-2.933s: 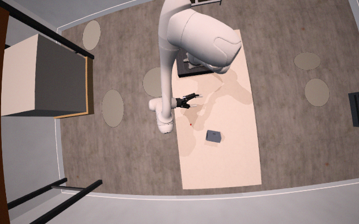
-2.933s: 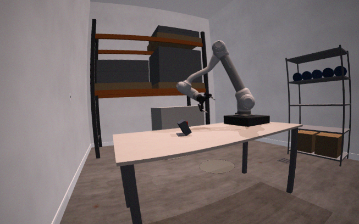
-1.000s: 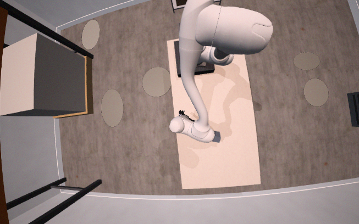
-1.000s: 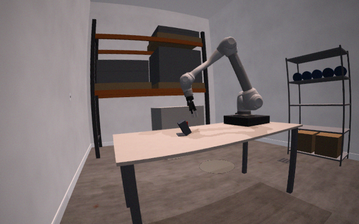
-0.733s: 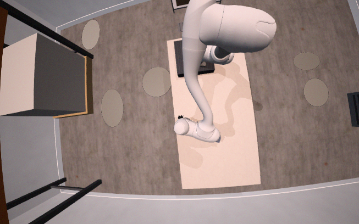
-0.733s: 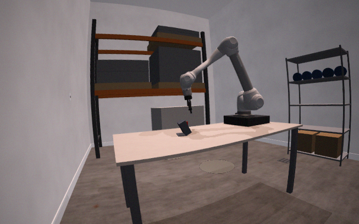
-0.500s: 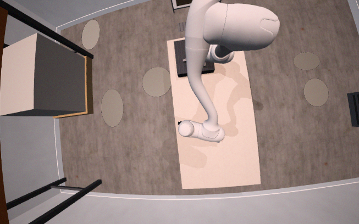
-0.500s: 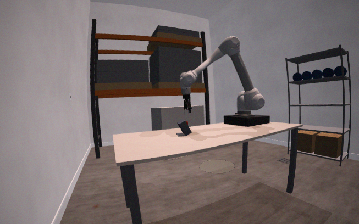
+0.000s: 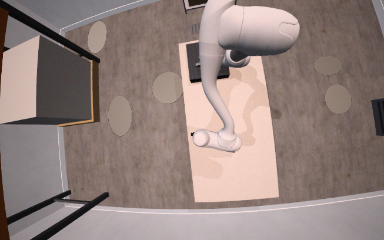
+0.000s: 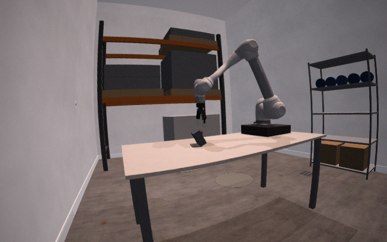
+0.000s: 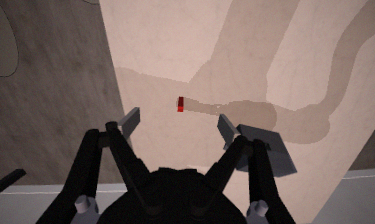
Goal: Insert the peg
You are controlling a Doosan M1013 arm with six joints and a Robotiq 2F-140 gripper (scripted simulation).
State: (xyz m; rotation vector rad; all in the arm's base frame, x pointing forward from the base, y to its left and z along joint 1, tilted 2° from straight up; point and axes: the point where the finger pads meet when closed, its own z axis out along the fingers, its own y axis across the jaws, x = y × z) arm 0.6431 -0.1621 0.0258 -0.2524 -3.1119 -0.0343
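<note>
The peg lies 9 cm below my hand.
</note>
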